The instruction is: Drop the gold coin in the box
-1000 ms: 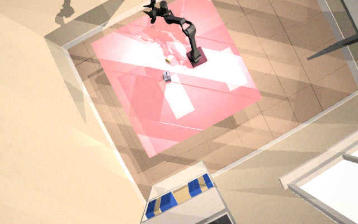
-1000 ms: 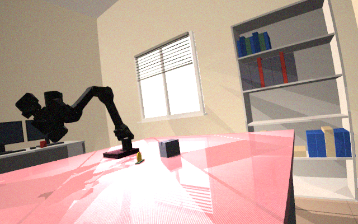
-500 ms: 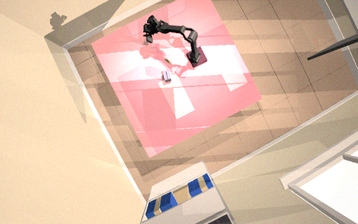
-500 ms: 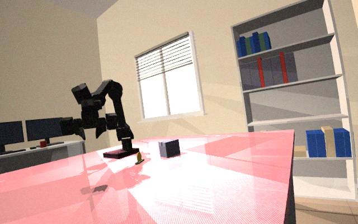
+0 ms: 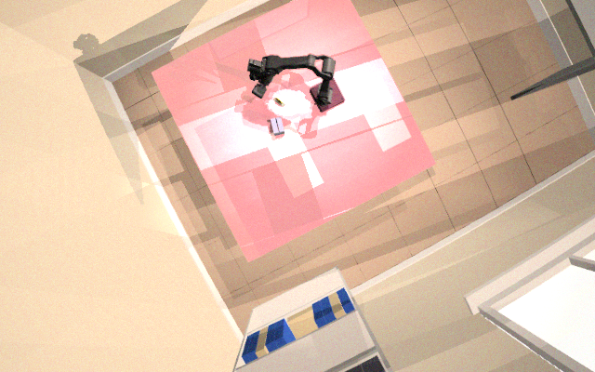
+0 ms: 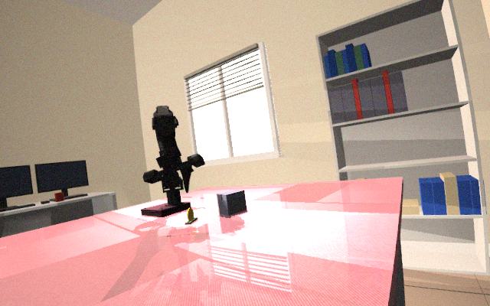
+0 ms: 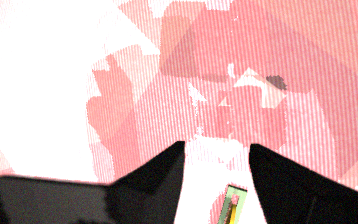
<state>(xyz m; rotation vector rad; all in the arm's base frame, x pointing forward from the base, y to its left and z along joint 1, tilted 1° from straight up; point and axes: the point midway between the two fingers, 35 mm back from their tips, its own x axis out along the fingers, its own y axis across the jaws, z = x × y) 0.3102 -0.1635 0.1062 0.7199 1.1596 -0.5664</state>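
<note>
My gripper tip is 80 mm above the gold coin, 70 mm to the right of it and 70 mm past it.
</note>
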